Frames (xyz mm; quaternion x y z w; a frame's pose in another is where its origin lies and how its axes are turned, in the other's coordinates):
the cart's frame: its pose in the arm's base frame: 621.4 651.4 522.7 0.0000 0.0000 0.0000 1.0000
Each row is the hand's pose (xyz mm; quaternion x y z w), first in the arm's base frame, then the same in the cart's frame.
Working: the arm's base frame: its pose in the cart's frame: -621.4 -651.4 -522.7 0.0000 0.0000 0.0000 1.0000

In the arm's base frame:
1: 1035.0 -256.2 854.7 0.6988 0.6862 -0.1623 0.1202
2: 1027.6 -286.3 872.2 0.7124 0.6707 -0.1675 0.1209
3: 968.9 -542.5 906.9 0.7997 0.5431 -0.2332 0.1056
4: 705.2 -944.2 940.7 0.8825 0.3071 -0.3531 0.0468
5: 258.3 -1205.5 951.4 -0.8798 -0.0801 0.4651 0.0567
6: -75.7 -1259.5 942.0 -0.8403 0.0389 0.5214 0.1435
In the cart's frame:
1: 413.6 -907.6 332.0 0.6988 0.6862 -0.1623 0.1202
2: 406.2 -937.7 349.5 0.7124 0.6707 -0.1675 0.1209
3: 347.5 -1193.9 384.2 0.7997 0.5431 -0.2332 0.1056
4: 83.8 -1595.6 418.0 0.8825 0.3071 -0.3531 0.0468
5: -363.1 -1856.9 428.7 -0.8798 -0.0801 0.4651 0.0567
6: -697.1 -1910.9 419.3 -0.8403 0.0389 0.5214 0.1435

